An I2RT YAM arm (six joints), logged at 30 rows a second.
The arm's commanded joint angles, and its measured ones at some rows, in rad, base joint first. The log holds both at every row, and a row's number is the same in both.
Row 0, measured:
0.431 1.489 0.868 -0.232 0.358 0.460
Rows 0 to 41, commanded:
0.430 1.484 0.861 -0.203 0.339 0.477
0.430 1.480 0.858 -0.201 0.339 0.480
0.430 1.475 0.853 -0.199 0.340 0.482
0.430 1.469 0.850 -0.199 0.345 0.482
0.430 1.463 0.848 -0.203 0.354 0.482
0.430 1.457 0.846 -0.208 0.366 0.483
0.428 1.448 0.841 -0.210 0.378 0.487
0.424 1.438 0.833 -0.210 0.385 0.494
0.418 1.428 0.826 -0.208 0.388 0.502
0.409 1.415 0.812 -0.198 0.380 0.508
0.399 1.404 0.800 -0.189 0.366 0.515
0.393 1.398 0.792 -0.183 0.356 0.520
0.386 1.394 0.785 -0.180 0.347 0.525
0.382 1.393 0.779 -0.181 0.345 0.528
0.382 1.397 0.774 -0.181 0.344 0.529
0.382 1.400 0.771 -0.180 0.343 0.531
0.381 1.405 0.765 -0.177 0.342 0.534
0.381 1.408 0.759 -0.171 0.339 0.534
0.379 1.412 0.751 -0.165 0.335 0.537
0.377 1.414 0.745 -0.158 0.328 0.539
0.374 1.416 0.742 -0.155 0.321 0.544
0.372 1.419 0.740 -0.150 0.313 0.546
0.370 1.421 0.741 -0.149 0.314 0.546
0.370 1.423 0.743 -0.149 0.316 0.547
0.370 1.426 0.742 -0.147 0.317 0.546
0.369 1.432 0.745 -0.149 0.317 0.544
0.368 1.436 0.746 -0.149 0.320 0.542
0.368 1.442 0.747 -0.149 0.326 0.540
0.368 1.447 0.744 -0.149 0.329 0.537
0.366 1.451 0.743 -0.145 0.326 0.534
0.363 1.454 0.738 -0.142 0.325 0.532
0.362 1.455 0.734 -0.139 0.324 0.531
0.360 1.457 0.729 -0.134 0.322 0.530
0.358 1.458 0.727 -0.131 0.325 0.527
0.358 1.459 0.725 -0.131 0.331 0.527
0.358 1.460 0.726 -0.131 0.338 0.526
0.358 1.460 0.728 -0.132 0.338 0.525
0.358 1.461 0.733 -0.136 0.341 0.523
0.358 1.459 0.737 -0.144 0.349 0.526
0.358 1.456 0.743 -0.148 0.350 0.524
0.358 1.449 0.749 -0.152 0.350 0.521
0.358 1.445 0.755 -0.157 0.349 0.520
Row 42, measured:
0.358 1.456 0.741 -0.155 0.324 0.520
